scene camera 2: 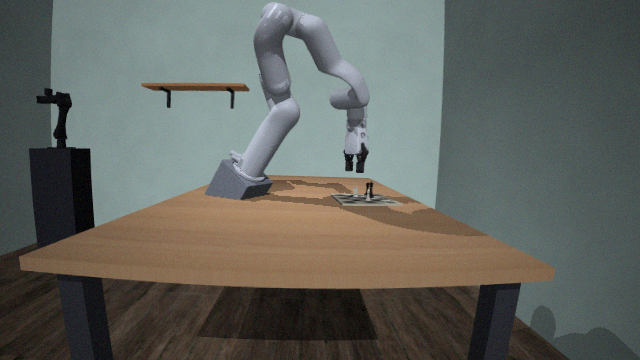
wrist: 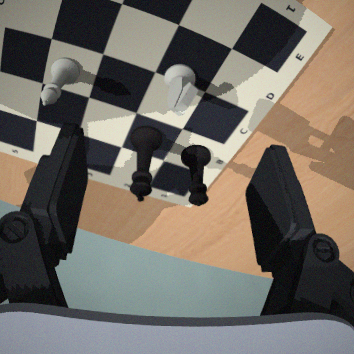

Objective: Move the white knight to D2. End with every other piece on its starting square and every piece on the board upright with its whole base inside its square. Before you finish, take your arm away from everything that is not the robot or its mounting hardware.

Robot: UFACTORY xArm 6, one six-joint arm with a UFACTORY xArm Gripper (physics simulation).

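Seen in the pictures: gripper, fingertip midpoint: [scene camera 2: 354, 172] [wrist: 172, 158]; arm's base at its link origin: [scene camera 2: 248, 171].
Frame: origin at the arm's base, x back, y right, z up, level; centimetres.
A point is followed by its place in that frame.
Note:
The white knight [scene camera 2: 355, 192] @[x -40.2, y 7.0, z -7.2 cm] [wrist: 180, 87] @[x -39.9, y 6.8, z -6.5 cm] stands upright. In the wrist view its base appears to lie across the line between the dark D2 square [wrist: 200, 45] @[x -37.8, y 6.1, z -8.9 cm] and the light C2 square. My gripper [scene camera 2: 354, 170] @[x -39.1, y 7.5, z 0.8 cm] [wrist: 172, 158] @[x -39.1, y 7.5, z 0.8 cm] is open and empty, above the chessboard [scene camera 2: 345, 202] @[x -32.1, y 17.5, z -8.9 cm] [wrist: 317, 27] @[x -33.3, y -0.7, z -8.9 cm], with the pieces well below the fingertips. One black piece [wrist: 145, 150] @[x -45.9, y 7.6, z -6.8 cm] stands on B2 and another black piece [wrist: 197, 167] @[x -46.7, y 3.2, z -7.0 cm] on B1. A white piece with a narrow top [scene camera 2: 368, 195] @[x -41.9, y 15.0, z -7.0 cm] [wrist: 62, 75] @[x -41.5, y 14.4, z -7.5 cm] stands on C4. The black pieces overlap in the scene view.
The wooden table [scene camera 2: 240, 240] @[x 3.4, y 51.3, z -9.5 cm] carries my arm's grey mounting block [scene camera 2: 235, 184] @[x 4.8, y 5.8, z -4.2 cm], left of the board. A wooden shelf [scene camera 2: 195, 87] is on the back wall. A black pedestal [scene camera 2: 60, 195] with a small black device [scene camera 2: 61, 117] stands left of the table.

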